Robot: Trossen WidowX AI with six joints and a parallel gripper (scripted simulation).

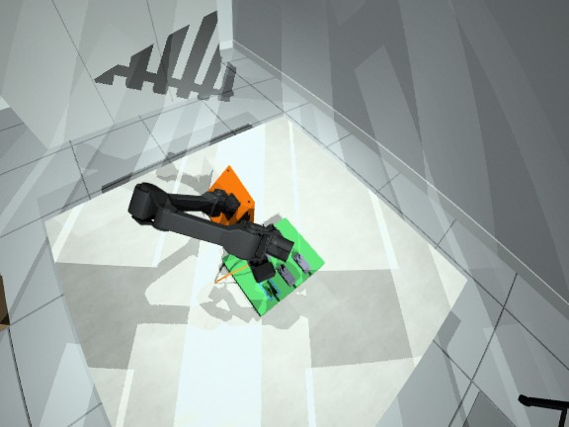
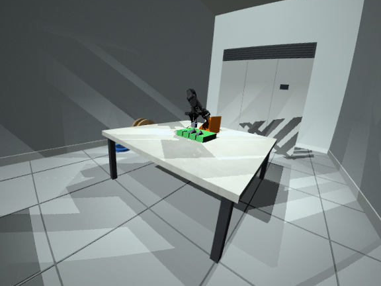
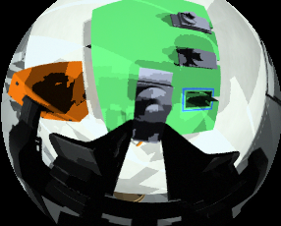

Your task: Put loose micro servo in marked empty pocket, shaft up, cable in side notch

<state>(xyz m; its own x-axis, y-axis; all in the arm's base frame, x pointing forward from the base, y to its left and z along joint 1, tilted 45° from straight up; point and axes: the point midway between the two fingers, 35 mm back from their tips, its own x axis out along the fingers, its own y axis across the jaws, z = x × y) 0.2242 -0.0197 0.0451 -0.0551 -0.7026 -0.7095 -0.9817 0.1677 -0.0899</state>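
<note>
The green robot deck is 20 mm behind my gripper tip, 70 mm to the left of it and 100 mm below it.
</note>
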